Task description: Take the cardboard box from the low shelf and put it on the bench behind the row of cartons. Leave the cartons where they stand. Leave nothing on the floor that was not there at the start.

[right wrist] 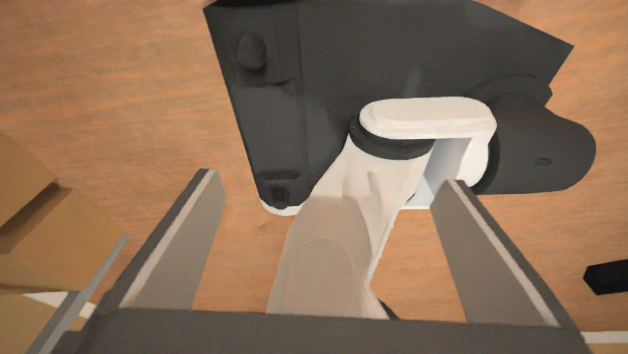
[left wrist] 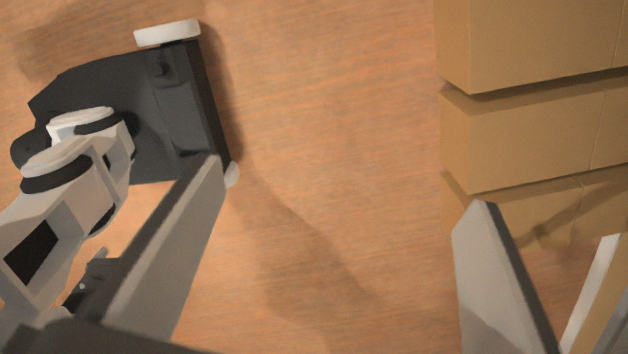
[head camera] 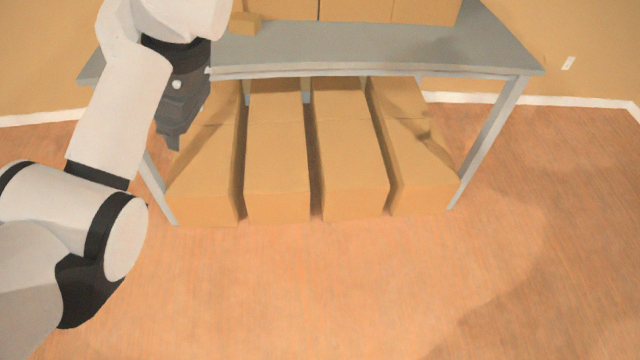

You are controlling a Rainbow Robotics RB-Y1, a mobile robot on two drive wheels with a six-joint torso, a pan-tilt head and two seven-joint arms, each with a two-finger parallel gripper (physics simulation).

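Places are measured from the robot's base along level axes (x ahead, y left, z up), in centimetres.
Pixels of known places: left gripper, between the fingertips: [left wrist: 343,195] [head camera: 186,127]; right gripper, between the fingertips: [right wrist: 329,188] [left wrist: 123,248]; robot's base, origin of its link: [left wrist: 201,102].
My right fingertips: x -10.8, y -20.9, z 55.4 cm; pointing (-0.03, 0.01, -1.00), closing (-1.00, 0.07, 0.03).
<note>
Ahead of a thing's pixels: the offset from my right fingertips to its middle. "*": to the spot under its first point. Level surfaces: height alone.
A small cardboard box {dx +117.5, dy +43.0, dz +38.6 cm} [head camera: 244,23] sits on the grey bench {dz +36.1 cm} [head camera: 350,52], near the left end and in front of the row of cartons {* dx +125.6, dy +6.7, dz +40.9 cm} [head camera: 355,9]. The row is cut off by the top edge of the head view, so the bench behind it is hidden. A low shelf cannot be made out. My left gripper [head camera: 173,142] [left wrist: 343,195] is open and empty, in front of the bench at the left of the head view. My right gripper [right wrist: 329,188] is open and empty, above my base and arm parts.
Several large cartons [head camera: 277,160] [left wrist: 530,140] [right wrist: 65,235] stand side by side on the floor under the bench. Bench legs {* dx +107.7, dy -52.7, dz +1.6 cm} [head camera: 489,135] flank them. My dark wheeled base [left wrist: 170,115] [right wrist: 330,55] stands on the wooden floor {dz -55.3 cm} [head camera: 350,285]. A wall rises behind the bench.
</note>
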